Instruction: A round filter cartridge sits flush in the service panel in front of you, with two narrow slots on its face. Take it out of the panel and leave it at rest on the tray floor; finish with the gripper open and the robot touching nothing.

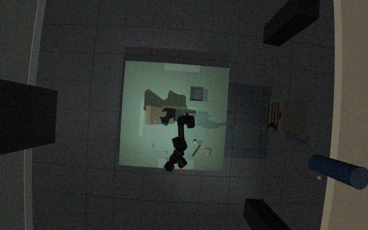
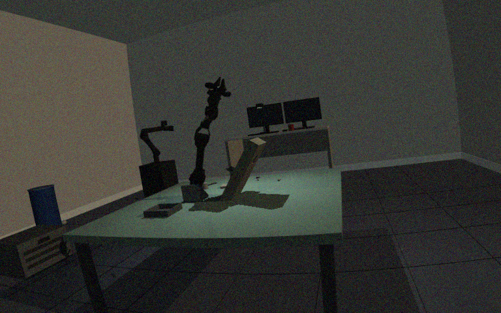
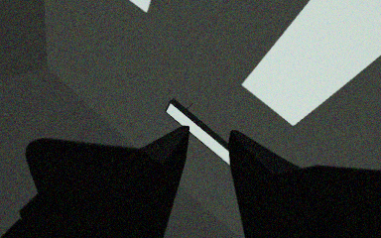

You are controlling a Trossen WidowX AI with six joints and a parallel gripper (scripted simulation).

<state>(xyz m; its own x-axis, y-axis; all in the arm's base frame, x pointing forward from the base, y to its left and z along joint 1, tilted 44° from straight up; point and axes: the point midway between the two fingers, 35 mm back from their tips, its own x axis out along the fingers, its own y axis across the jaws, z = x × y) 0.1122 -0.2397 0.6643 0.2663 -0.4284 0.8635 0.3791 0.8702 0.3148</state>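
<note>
Right now the round filter cartridge is 210 mm ahead of my gripper tip, 280 mm to the right of it and 500 mm below it. Also, from my gripper tip: square tray (190 mm behind, 580 mm to the right, 720 mm below); then service panel (160 mm ahead, 280 mm to the right, 580 mm below).
</note>
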